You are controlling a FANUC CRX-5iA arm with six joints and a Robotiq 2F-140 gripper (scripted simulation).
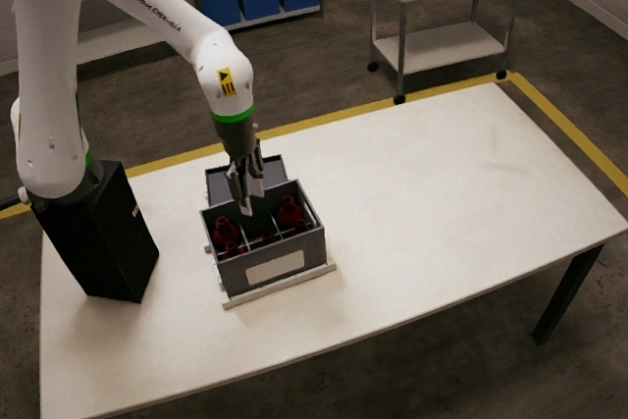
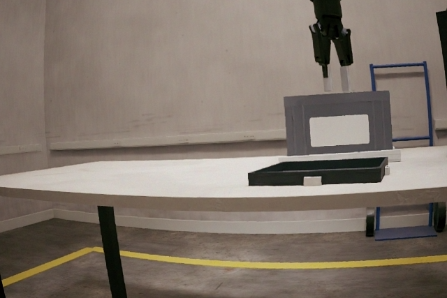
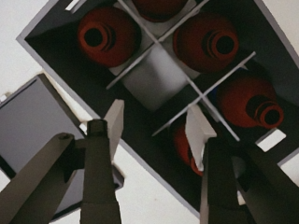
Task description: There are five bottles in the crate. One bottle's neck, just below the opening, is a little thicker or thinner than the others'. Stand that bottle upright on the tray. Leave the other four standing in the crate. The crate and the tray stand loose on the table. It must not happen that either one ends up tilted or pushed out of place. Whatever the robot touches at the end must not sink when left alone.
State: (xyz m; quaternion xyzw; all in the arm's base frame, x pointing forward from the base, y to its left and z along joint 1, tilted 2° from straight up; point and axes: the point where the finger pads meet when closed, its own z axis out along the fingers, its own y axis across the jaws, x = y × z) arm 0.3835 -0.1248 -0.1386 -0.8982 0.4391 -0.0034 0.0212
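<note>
Now: the crate 130 mm below my hand and 40 mm to the right of it. From my hand the other things lie so: dark tray: 240 mm to the left, 200 mm below, 60 mm ahead; then bottle: 130 mm below, 90 mm behind, 10 mm to the left.
</note>
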